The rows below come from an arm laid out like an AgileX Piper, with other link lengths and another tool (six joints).
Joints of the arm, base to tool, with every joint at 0 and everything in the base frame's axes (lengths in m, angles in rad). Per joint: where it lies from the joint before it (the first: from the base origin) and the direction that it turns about. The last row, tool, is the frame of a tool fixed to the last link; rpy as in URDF.
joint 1: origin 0 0 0.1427 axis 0 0 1
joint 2: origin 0 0 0 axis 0 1 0
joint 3: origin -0.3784 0 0.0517 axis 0 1 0
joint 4: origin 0.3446 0 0.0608 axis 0.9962 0 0.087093
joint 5: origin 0 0 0 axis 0 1 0
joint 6: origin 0.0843 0 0.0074 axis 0.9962 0 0.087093
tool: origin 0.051 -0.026 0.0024 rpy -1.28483 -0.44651 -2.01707
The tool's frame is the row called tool.
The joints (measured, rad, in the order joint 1, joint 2, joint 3, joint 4, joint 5, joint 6), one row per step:
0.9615 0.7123 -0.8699 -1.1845 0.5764 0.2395
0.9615 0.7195 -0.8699 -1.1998 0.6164 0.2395
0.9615 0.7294 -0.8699 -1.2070 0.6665 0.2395
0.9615 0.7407 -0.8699 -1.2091 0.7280 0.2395
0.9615 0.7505 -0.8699 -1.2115 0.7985 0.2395
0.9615 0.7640 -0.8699 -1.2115 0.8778 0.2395
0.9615 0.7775 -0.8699 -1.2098 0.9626 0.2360
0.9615 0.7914 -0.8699 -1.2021 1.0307 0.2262
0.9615 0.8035 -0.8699 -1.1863 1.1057 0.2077
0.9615 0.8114 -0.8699 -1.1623 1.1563 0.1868
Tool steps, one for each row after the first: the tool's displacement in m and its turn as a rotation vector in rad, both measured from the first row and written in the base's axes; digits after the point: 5 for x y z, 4 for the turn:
0.00330 -0.00247 -0.00240 -0.0214 0.0077 -0.0397
0.00739 -0.00519 -0.00643 -0.0424 0.0268 -0.0868
0.01177 -0.00888 -0.01170 -0.0639 0.0548 -0.1430
0.01538 -0.01440 -0.01699 -0.0861 0.0846 -0.2077
0.01916 -0.01996 -0.02343 -0.1122 0.1208 -0.2800
0.02198 -0.02630 -0.02997 -0.1425 0.1588 -0.3568
0.02417 -0.03018 -0.03616 -0.1746 0.1943 -0.4160
0.02510 -0.03514 -0.04296 -0.2131 0.2373 -0.4775
0.02512 -0.03797 -0.04893 -0.2438 0.2776 -0.5128

